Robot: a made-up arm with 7 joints.
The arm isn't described. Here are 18 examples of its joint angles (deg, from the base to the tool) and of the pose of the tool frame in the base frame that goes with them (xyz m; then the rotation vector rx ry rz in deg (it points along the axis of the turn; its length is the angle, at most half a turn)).
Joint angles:
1: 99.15 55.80 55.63 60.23 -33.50 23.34 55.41
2: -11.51 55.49 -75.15 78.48 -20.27 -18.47 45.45
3: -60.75 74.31 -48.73 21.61 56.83 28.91 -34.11
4: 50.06 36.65 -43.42 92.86 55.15 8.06 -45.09
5: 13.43 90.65 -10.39 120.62 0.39 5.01 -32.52
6: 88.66 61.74 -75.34 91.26 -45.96 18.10 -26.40
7: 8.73 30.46 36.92 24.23 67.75 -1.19 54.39
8: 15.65 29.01 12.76 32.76 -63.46 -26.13 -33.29
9: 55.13 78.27 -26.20 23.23 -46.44 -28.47 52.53
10: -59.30 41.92 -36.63 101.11 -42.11 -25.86 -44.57
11: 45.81 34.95 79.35 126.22 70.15 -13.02 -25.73
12: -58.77 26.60 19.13 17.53 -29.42 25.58 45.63
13: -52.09 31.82 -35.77 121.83 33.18 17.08 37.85
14: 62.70 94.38 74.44 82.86 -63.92 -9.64 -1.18
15: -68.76 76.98 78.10 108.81 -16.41 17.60 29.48
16: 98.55 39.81 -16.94 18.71 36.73 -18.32 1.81
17: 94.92 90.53 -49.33 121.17 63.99 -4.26 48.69
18: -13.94 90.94 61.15 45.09 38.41 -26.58 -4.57
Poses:
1: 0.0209 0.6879 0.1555 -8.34 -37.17 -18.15
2: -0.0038 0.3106 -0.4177 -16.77 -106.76 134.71
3: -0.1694 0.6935 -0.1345 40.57 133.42 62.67
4: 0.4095 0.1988 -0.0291 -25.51 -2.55 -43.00
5: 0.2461 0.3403 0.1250 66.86 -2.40 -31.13
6: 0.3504 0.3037 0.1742 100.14 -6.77 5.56
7: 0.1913 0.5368 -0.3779 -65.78 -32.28 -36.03
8: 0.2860 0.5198 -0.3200 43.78 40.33 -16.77
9: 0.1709 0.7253 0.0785 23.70 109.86 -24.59
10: -0.0964 0.2306 -0.3354 8.10 34.31 -79.24
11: -0.0101 0.4613 0.0874 3.02 -133.59 -17.94
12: -0.4041 0.4928 -0.2852 -88.38 151.95 18.54
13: -0.0676 0.1258 -0.2767 -86.13 58.14 -114.41
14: -0.3372 0.4619 0.2370 50.08 -25.37 101.34
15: 0.2345 0.4672 0.0986 57.12 68.00 -20.41
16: 0.4191 0.5372 0.2295 -13.11 -44.27 -26.09
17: 0.1372 0.3054 0.2116 57.36 12.75 -100.41
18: 0.1392 0.6725 0.2611 29.16 -27.45 3.55
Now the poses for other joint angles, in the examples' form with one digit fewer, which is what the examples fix.
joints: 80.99 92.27 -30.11 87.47 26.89 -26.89 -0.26
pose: 0.122 0.482 0.308 63.7 -26.9 -25.8
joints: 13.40 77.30 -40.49 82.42 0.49 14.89 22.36
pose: 0.278 0.486 -0.135 29.3 90.6 -44.6
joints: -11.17 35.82 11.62 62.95 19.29 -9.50 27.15
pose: 0.196 0.490 -0.333 -23.0 38.7 -47.8
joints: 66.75 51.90 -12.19 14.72 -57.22 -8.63 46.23
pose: 0.334 0.654 0.002 14.4 89.0 -26.1
